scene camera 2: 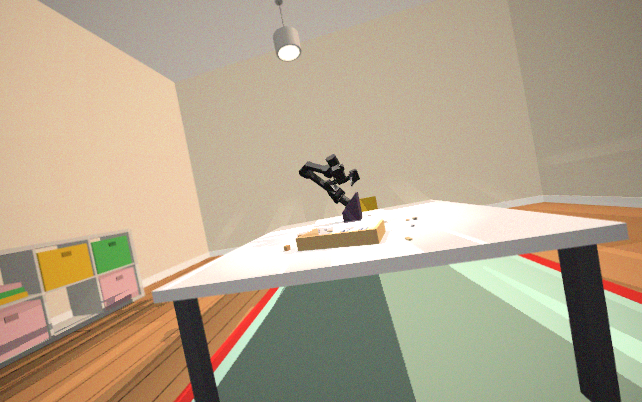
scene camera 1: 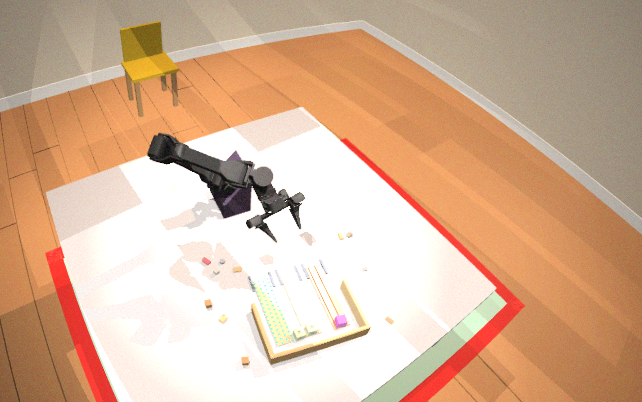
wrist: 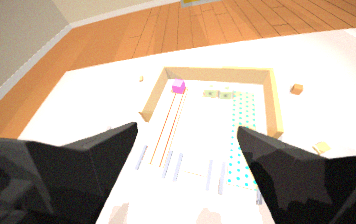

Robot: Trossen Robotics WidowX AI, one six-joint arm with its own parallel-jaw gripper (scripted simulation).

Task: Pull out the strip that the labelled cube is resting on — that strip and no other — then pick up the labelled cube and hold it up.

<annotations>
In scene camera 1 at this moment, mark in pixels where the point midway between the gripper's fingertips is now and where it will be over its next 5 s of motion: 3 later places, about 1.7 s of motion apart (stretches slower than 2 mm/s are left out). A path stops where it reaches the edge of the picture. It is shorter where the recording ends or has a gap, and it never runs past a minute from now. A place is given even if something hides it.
The gripper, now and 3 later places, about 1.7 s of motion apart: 289, 236; 292, 268; 290, 279; 291, 278
</annotations>
